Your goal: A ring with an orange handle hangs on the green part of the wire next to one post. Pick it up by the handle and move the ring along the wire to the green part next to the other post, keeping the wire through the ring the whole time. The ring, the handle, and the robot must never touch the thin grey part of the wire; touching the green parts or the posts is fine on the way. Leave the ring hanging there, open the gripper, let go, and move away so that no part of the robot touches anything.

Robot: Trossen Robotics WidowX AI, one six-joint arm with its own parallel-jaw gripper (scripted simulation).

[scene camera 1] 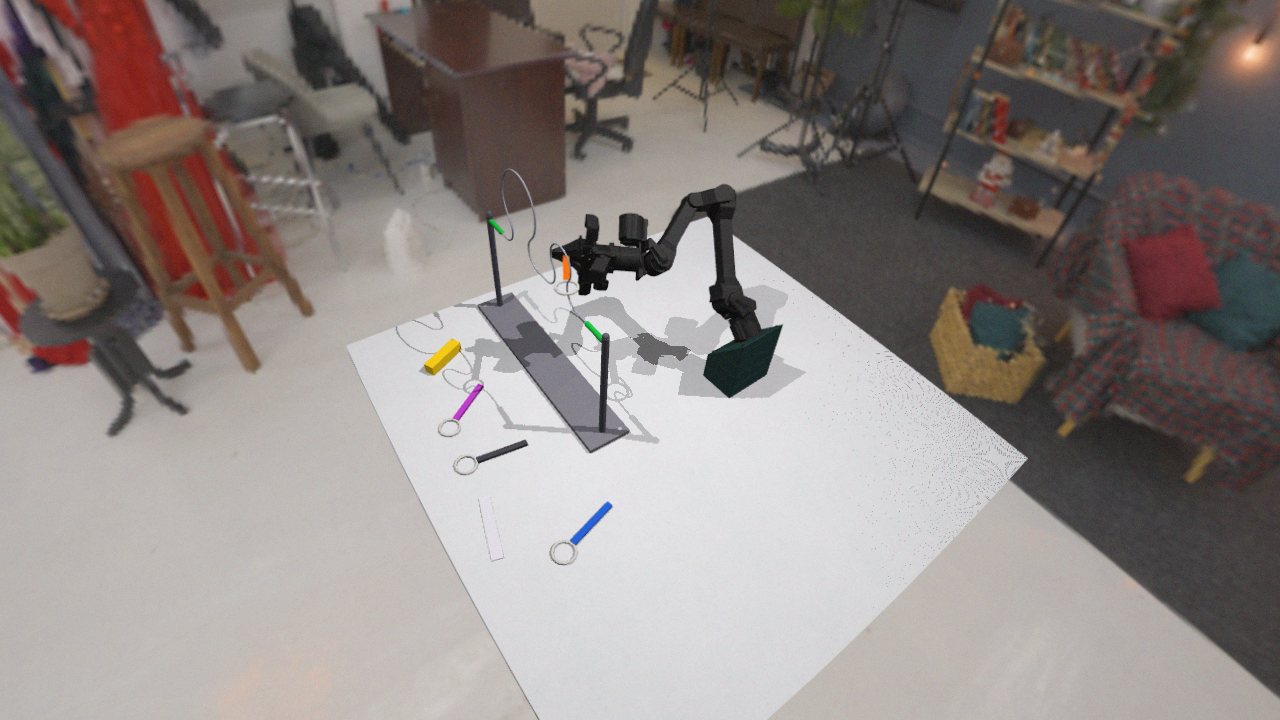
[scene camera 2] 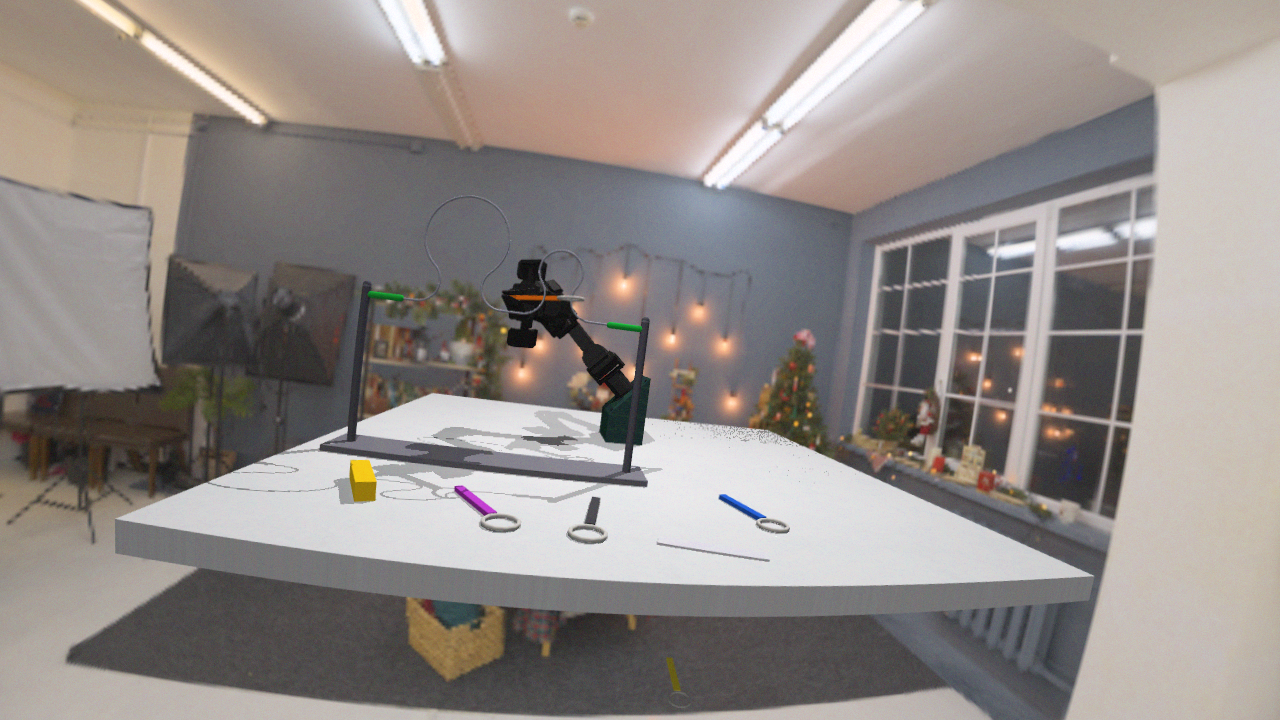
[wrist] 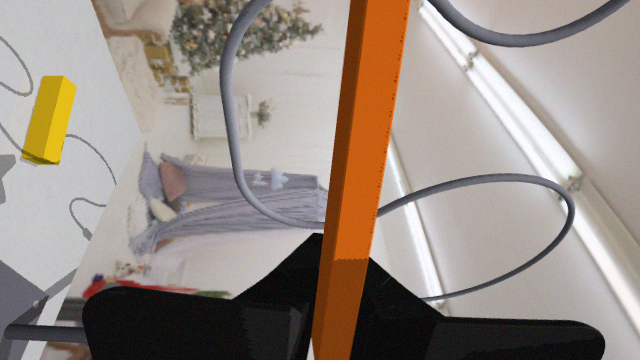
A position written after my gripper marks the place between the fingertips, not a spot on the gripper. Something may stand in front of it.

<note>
I see my gripper (scene camera 2: 503,293), a purple-handled ring (scene camera 2: 487,511), a yellow block (scene camera 2: 363,481) and a thin white strip (scene camera 2: 664,541).
The yellow block shows as well in the wrist view (wrist: 48,126). My gripper shows as well in scene camera 1 (scene camera 1: 549,253) and in the wrist view (wrist: 327,245). The wrist view misses the purple-handled ring: it is out of frame. The wrist view does not show the thin white strip: it is out of frame.
</note>
